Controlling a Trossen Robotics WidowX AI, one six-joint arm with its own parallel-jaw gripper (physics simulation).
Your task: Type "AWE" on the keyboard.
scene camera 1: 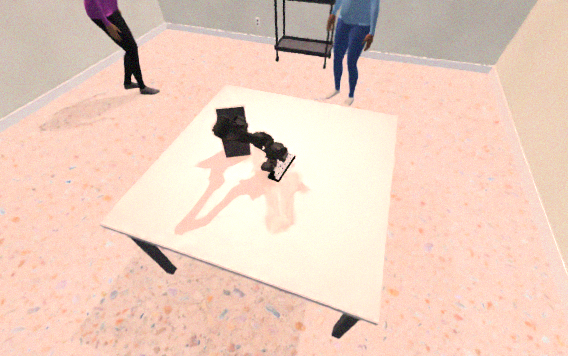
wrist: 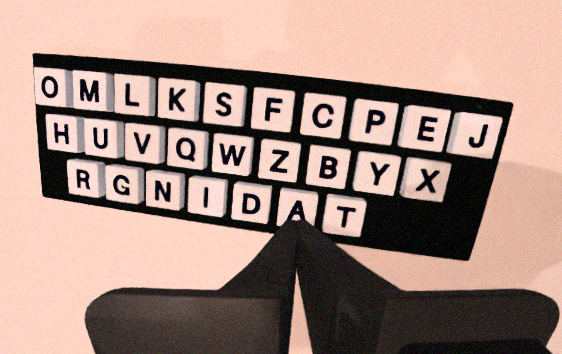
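The black keyboard with white letter keys lies on the table, beside the arm's end in the scene view. My gripper is shut and empty, fingertips together. In the wrist view its tips overlap the lower part of the A key in the bottom row; whether they touch it I cannot tell. The W key is in the middle row, up and to the left of the tips. The E key is in the top row, up and to the right. In the scene view the fingertips are too small to make out.
The arm's dark base plate is on the white table, behind and left of the keyboard. Two people stand beyond the table. A black shelf cart stands near the back wall.
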